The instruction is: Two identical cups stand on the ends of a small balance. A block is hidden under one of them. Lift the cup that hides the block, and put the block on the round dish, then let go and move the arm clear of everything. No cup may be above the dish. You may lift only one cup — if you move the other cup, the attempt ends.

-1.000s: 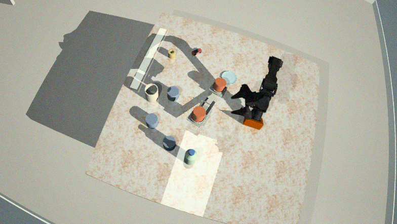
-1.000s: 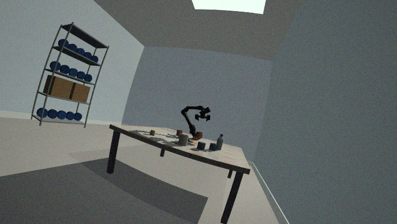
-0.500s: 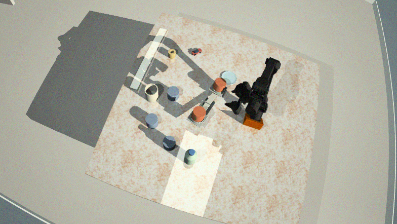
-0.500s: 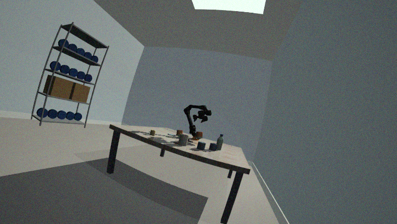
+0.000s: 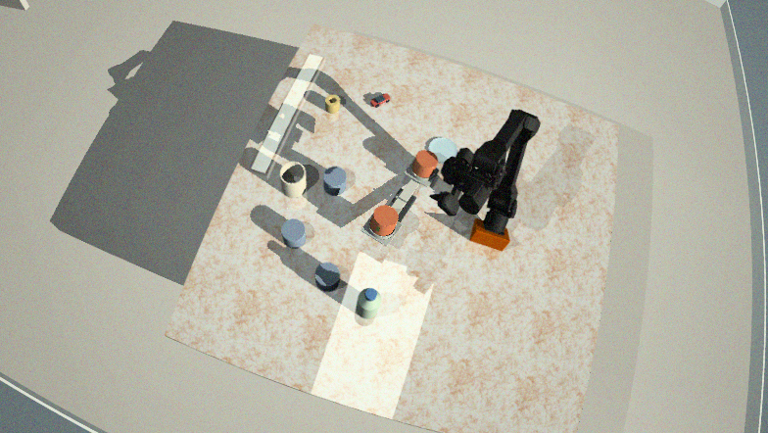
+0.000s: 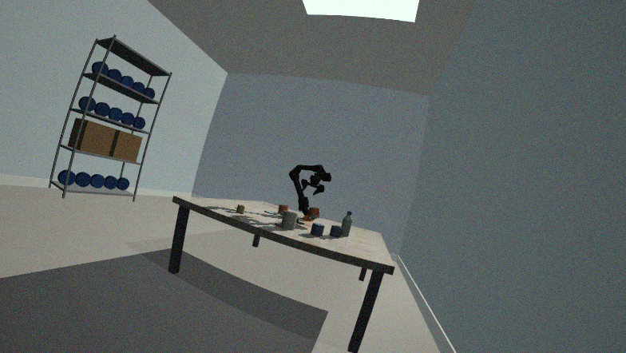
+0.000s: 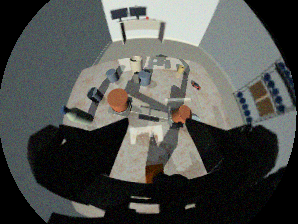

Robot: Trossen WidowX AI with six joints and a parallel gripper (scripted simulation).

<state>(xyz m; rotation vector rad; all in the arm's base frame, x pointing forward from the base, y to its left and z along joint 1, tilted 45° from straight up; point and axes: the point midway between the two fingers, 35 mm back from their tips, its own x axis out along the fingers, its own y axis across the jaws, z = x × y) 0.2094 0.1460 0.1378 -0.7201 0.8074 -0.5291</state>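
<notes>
The pale green block lies 4 cm ahead of my gripper tip, 14 cm to the right of it and 18 cm below it. The rest, counted from my gripper tip: red toy car (24 cm ahead, 38 cm to the right, 21 cm below); pale blue round dish (1 cm behind, 25 cm to the right, 22 cm below); cream cup (42 cm ahead, 3 cm to the left, 18 cm below).
</notes>
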